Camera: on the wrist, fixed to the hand. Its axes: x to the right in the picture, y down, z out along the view.
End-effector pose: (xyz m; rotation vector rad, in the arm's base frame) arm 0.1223 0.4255 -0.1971 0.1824 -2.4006 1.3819
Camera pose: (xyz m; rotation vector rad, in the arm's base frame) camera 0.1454 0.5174 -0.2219 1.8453 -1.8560 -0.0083
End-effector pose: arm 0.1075 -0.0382 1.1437 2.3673 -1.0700 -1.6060
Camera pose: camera 0.1343 -0.0913 1.2215 -1.7045 -1.0727 1.7860
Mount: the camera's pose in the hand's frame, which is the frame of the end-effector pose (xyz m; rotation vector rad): -0.0243 0.0605 -0.0731 -0.5198 -0.5352 -1.4914
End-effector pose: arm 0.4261 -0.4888 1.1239 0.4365 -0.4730 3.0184
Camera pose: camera 0.4239 -0.5242 1.0326 0.9550 -0.5461 1.2881
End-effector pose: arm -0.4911 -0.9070 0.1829 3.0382 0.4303 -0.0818
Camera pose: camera -0.4944 -0.9659 0.2611 1.5034 2.0144 -0.6594
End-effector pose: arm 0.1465 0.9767 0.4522 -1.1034 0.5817 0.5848
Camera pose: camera 0.0773 0.9255 0.4055 -1.4438 -0.9167 -0.3347
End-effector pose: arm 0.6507 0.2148 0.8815 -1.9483 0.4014 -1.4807
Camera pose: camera 0.5829 0.1617 0.8349 2.1599 0.8962 1.0207
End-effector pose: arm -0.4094 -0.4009 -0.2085 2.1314 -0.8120 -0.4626
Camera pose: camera -0.4100 -0.3733 -0.1145 1.7377 0.7832 -1.7813
